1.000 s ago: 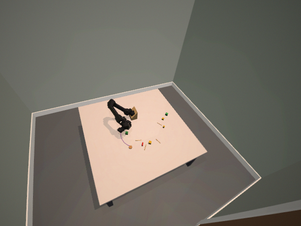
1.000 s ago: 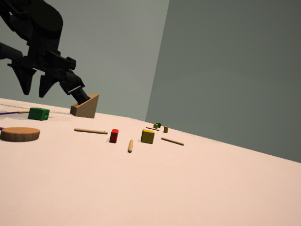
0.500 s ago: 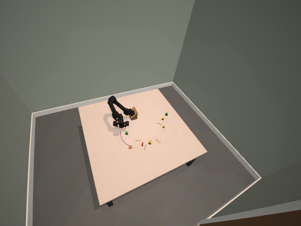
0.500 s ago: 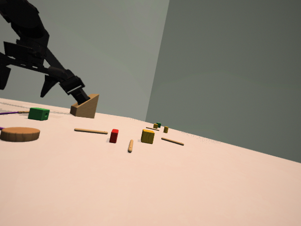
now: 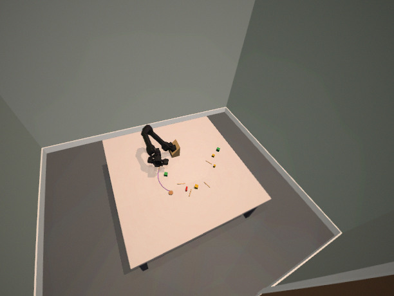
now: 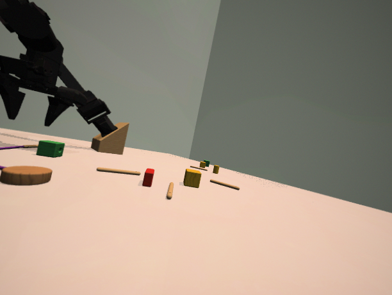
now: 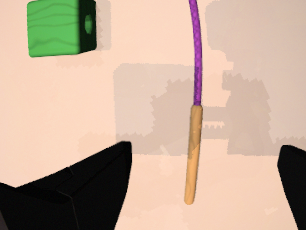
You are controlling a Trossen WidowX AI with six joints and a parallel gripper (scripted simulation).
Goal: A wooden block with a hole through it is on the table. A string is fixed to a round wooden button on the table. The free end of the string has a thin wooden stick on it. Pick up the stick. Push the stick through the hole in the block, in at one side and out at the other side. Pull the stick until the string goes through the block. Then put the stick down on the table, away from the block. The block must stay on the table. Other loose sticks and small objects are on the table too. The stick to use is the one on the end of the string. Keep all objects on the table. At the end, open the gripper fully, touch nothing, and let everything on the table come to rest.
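Right now my gripper tip is 20 mm past the thin wooden stick, 10 mm to the right of it and 60 mm above it. Round my gripper tip: red block: 280 mm ahead, 200 mm to the left, 50 mm below; round wooden button: 280 mm ahead, 60 mm to the left, 50 mm below; green block: 80 mm ahead, 50 mm to the left, 50 mm below.
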